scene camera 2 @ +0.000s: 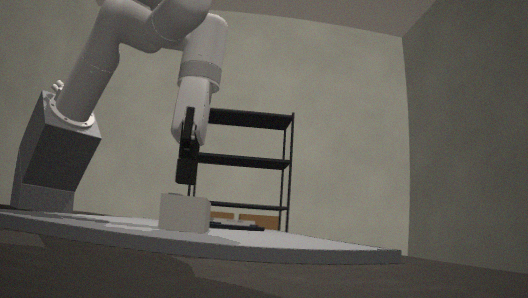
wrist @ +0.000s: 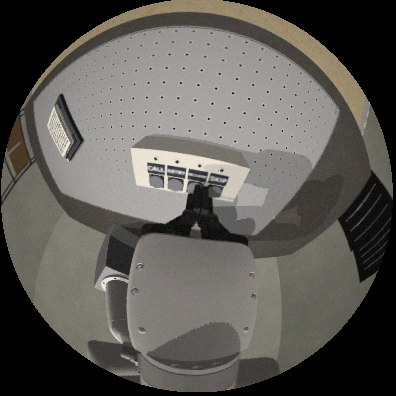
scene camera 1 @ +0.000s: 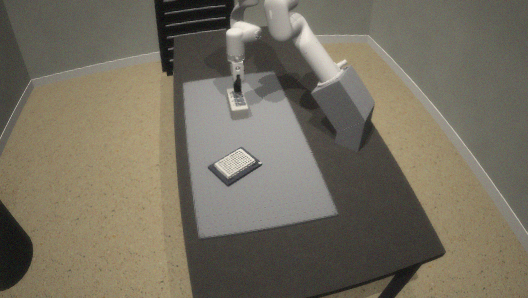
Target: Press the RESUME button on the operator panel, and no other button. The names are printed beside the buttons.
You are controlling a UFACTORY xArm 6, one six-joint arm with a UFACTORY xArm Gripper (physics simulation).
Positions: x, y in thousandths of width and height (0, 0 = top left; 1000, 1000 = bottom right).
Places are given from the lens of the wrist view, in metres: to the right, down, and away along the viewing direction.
white well plate (wrist: 145, 319): -0.33, -0.16, 0.10
operator panel (wrist: 431, 398): -0.03, -0.05, 0.15
The marked spots on the operator panel and the white well plate are 0.32 m apart.
